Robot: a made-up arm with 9 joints. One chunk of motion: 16 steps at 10 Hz.
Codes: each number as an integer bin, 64 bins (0 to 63) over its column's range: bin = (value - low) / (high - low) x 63, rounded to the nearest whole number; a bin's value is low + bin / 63 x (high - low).
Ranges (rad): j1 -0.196..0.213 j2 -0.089..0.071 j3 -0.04..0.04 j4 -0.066..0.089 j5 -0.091..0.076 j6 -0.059..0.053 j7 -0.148..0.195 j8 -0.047..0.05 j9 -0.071..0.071
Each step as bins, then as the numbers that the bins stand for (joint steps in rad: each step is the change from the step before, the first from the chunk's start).
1 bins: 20 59 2 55 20 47 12 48 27
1 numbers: -0.06616 0.06084 -0.03746 0.06932 -0.03798 0.02456 -0.08267 0.02690 -0.01014
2 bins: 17 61 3 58 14 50 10 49 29
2 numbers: -0.08563 0.06592 -0.03619 0.07670 -0.05389 0.02989 -0.09356 0.02844 -0.00563
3 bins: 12 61 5 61 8 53 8 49 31
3 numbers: -0.11810 0.06592 -0.03365 0.08408 -0.06979 0.03522 -0.10444 0.02844 -0.00113
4 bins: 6 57 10 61 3 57 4 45 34
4 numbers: -0.15705 0.05576 -0.02730 0.08408 -0.08305 0.04233 -0.12622 0.02229 0.00563
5 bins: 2 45 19 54 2 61 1 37 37
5 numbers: -0.18302 0.02529 -0.01587 0.06686 -0.08570 0.04944 -0.14256 0.00997 0.01240
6 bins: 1 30 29 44 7 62 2 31 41
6 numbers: -0.18951 -0.01281 -0.00317 0.04225 -0.07244 0.05122 -0.13711 0.00073 0.02141
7 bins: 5 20 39 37 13 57 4 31 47
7 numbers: -0.16354 -0.03821 0.00952 0.02503 -0.05654 0.04233 -0.12622 0.00073 0.03494
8 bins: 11 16 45 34 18 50 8 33 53
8 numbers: -0.12459 -0.04837 0.01714 0.01765 -0.04329 0.02989 -0.10444 0.00381 0.04846
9 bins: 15 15 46 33 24 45 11 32 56
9 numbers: -0.09862 -0.05090 0.01841 0.01519 -0.02738 0.02100 -0.08811 0.00227 0.05522
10 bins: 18 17 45 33 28 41 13 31 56
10 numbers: -0.07914 -0.04583 0.01714 0.01519 -0.01678 0.01389 -0.07722 0.00073 0.05522
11 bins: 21 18 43 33 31 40 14 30 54
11 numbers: -0.05967 -0.04329 0.01460 0.01519 -0.00883 0.01211 -0.07178 -0.00081 0.05071
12 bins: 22 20 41 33 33 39 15 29 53
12 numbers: -0.05317 -0.03821 0.01206 0.01519 -0.00352 0.01033 -0.06633 -0.00235 0.04846
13 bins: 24 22 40 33 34 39 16 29 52
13 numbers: -0.04019 -0.03313 0.01079 0.01519 -0.00087 0.01033 -0.06089 -0.00235 0.04621
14 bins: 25 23 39 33 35 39 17 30 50
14 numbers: -0.03370 -0.03059 0.00952 0.01519 0.00178 0.01033 -0.05544 -0.00081 0.04170
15 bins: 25 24 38 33 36 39 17 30 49
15 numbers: -0.03370 -0.02805 0.00825 0.01519 0.00443 0.01033 -0.05544 -0.00081 0.03944
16 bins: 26 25 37 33 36 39 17 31 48
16 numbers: -0.02721 -0.02551 0.00698 0.01519 0.00443 0.01033 -0.05544 0.00073 0.03719
